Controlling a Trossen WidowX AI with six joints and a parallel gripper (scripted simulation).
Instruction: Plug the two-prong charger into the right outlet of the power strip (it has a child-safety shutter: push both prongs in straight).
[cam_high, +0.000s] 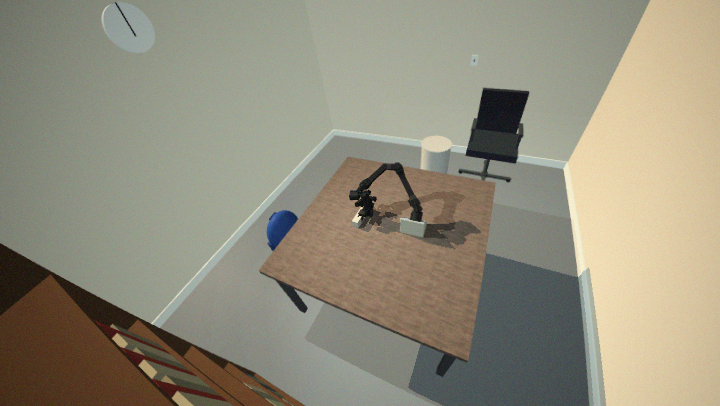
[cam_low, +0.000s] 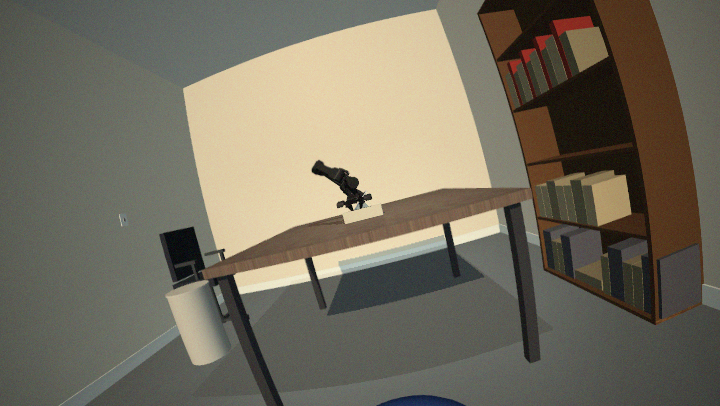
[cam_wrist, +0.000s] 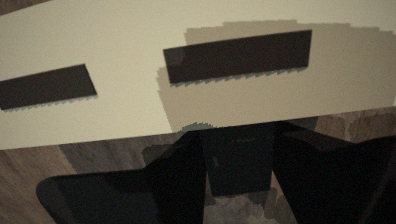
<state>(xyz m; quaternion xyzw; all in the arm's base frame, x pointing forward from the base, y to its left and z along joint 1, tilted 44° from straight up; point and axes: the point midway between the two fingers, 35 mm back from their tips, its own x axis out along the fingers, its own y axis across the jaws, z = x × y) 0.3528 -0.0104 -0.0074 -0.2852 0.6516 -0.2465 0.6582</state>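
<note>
My gripper tip is 2 cm short of the dark two-prong charger and 1 cm below it.
</note>
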